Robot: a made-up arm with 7 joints.
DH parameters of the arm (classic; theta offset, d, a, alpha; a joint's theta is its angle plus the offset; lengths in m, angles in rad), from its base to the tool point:
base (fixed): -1.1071 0 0.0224 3.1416
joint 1: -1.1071 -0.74 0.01 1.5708
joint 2: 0 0 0 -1.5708
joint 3: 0 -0.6 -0.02 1.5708
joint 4: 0 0.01 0.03 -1.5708
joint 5: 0 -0.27 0.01 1.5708
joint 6: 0 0.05 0 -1.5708
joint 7: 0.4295 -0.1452 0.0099 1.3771
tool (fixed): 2.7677 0.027 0 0
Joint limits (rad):
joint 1: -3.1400..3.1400
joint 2: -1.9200..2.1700
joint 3: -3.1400..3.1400
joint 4: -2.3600..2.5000
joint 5: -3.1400..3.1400
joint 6: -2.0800..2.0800
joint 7: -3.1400..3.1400
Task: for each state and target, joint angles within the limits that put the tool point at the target. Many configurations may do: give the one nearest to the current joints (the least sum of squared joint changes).
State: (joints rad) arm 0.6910 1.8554 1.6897 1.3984 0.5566 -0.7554 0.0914
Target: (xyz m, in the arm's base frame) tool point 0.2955 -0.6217 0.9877
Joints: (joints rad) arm 0.5302 1.3083 2.0841 1.5574 0.5790 -0.6522 0.1180
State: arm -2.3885 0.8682 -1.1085 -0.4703 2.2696 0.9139 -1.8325
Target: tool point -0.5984 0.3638 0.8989
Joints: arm -3.0946 1.2346 -1.3665 -1.2894 2.5579 1.4299 -1.8121
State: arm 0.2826 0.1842 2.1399 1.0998 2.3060 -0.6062 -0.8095
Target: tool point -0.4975 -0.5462 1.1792
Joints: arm -0.4057 -0.7401 2.1812 0.8170 2.3163 -0.4196 -0.7717
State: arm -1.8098 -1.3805 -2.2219 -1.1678 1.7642 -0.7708 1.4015
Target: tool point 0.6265 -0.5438 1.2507
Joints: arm -2.1443 -1.1197 -2.2397 -0.8146 1.8201 -0.6286 1.3430
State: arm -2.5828 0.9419 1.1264 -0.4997 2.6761 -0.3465 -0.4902
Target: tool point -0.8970 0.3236 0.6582
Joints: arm -2.5008 1.7781 1.3544 -0.8943 2.7147 -0.3085 -0.4742
